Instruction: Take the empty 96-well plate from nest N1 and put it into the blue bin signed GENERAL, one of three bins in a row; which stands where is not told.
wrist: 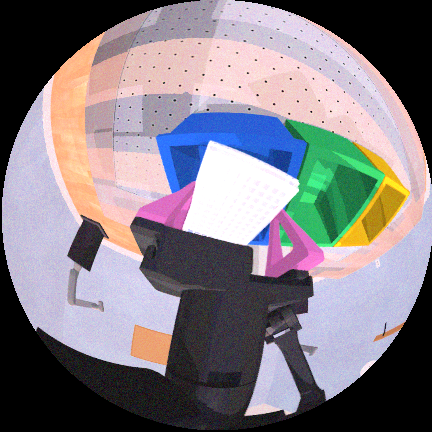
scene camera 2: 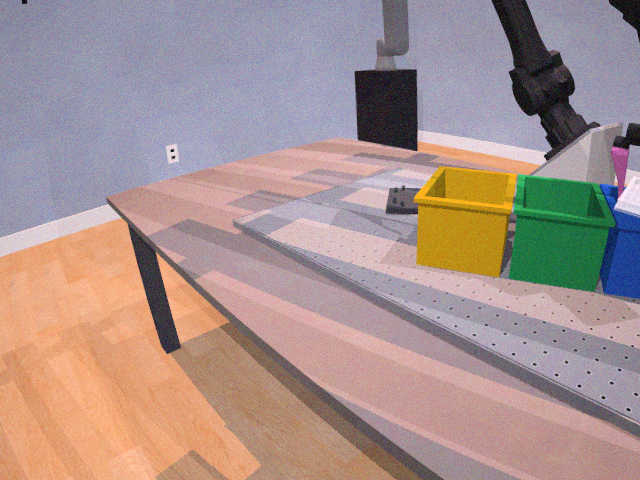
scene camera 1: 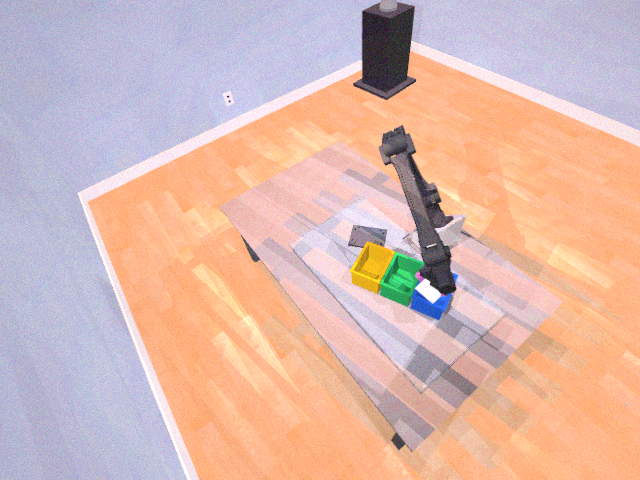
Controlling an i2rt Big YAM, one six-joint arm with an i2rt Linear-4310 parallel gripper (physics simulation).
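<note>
The white 96-well plate is held tilted over the opening of the blue bin, close to rim height. My gripper is shut on it, with a pink finger on either side. In scene camera 2 one pink finger shows at the right and the plate is cut off by the edge. The blue bin stands at one end of the row. Its sign cannot be read. Nest N1 cannot be made out for sure.
The green bin stands next to the blue one, then the yellow bin. A dark low block lies behind the yellow bin. A pale upright panel stands near the arm.
</note>
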